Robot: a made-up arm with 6 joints.
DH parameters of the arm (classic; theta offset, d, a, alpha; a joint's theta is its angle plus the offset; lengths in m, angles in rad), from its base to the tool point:
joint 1: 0 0.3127 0 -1.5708
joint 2: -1.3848 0 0.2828 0
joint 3: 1.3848 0 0.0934 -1.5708
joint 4: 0 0.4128 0 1.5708
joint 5: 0 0 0.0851 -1.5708
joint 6: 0 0.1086 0 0
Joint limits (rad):
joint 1: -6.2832..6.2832
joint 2: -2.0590..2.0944
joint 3: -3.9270..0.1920
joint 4: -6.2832..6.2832
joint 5: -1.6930..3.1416
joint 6: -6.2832..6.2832
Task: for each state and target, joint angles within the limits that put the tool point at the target. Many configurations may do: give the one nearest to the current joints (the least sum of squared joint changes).
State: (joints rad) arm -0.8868 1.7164 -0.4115 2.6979 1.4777 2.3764
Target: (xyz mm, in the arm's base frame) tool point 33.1 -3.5 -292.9
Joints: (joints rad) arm -0.9211 1.8022 -1.0050 2.8869 1.4364 2.3764
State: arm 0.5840 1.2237 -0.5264 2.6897 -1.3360 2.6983
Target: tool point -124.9 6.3 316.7
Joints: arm 0.0826 1.4069 0.0824 3.2623 -0.9663 2.6983
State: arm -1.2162 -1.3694 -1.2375 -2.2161 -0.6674 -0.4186
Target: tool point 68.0 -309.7 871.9
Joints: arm -1.6223 -0.5704 -1.5532 -2.1666 -0.1599 -0.4186
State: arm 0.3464 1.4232 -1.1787 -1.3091 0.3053 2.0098
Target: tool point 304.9 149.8 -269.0
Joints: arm 0.3280 1.4952 -1.4028 -1.2822 0.3289 2.0098
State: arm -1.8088 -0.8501 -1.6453 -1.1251 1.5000 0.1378
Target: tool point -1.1 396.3 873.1
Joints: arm -1.8388 -1.4539 -1.8257 -1.1454 1.6683 0.1378
